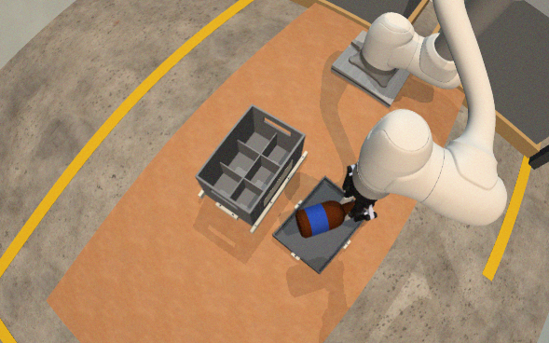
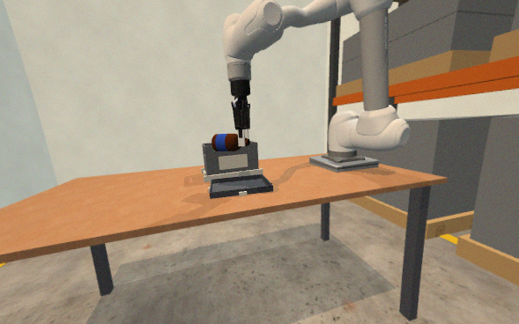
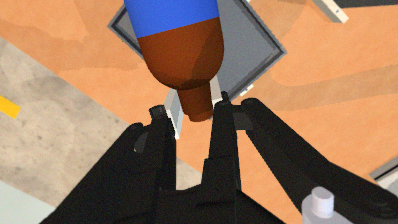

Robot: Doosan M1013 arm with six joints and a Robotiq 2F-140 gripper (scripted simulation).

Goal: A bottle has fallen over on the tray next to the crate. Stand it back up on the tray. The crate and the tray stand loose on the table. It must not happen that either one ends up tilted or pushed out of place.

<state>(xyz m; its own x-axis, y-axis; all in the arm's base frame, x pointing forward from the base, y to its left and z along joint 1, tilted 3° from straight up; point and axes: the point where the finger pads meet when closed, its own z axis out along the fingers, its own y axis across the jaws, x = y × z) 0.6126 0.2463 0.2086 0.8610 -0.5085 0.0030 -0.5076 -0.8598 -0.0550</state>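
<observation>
Now: hand 50 mm short of the bottle, 30 mm to the left of it and 20 mm above it. Round my hand: grey crate 50 mm ahead, 290 mm to the right, 140 mm below; grey tray 30 mm ahead, 30 mm to the right, 210 mm below.
</observation>
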